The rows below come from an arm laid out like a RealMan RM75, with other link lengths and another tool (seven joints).
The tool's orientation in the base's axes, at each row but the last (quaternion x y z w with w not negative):
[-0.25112 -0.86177 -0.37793 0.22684]
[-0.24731 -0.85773 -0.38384 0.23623]
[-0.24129 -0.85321 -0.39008 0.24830]
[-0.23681 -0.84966 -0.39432 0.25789]
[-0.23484 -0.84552 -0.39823 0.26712]
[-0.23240 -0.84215 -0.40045 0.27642]
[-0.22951 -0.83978 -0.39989 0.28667]
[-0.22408 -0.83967 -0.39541 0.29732]
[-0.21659 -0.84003 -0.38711 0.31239]
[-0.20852 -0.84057 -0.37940 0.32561]
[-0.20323 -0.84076 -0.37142 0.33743]
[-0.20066 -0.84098 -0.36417 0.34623]
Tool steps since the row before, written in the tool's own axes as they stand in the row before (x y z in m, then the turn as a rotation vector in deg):
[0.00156 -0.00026 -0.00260 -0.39 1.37 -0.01]
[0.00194 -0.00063 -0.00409 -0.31 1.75 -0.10]
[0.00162 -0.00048 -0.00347 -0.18 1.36 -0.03]
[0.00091 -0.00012 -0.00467 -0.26 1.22 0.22]
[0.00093 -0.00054 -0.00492 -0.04 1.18 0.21]
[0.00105 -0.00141 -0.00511 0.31 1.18 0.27]
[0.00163 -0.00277 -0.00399 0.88 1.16 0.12]
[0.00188 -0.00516 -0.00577 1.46 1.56 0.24]
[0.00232 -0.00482 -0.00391 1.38 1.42 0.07]
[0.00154 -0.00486 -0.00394 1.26 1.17 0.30]
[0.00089 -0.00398 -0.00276 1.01 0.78 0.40]
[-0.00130 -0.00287 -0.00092 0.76 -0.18 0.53]
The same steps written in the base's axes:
[-0.00084 -0.00174 0.00236 1.13 0.70 0.52]
[-0.00099 -0.00307 0.00324 1.32 0.87 0.82]
[-0.00071 -0.00265 0.00272 0.97 0.72 0.65]
[0.00041 -0.00359 0.00310 0.88 0.83 0.38]
[0.00028 -0.00407 0.00296 0.69 0.84 0.51]
[-0.00021 -0.00473 0.00260 0.42 0.94 0.70]
[-0.00170 -0.00454 0.00165 0.03 0.90 1.15]
[-0.00266 -0.00736 0.00148 -0.18 1.31 1.69]
[-0.00317 -0.00571 0.00110 -0.15 1.08 1.65]
[-0.00245 -0.00593 0.00062 -0.30 1.09 1.33]
[-0.00182 -0.00457 0.00007 -0.40 0.90 0.91]
[-0.00041 -0.00268 -0.00185 -0.85 0.35 0.21]

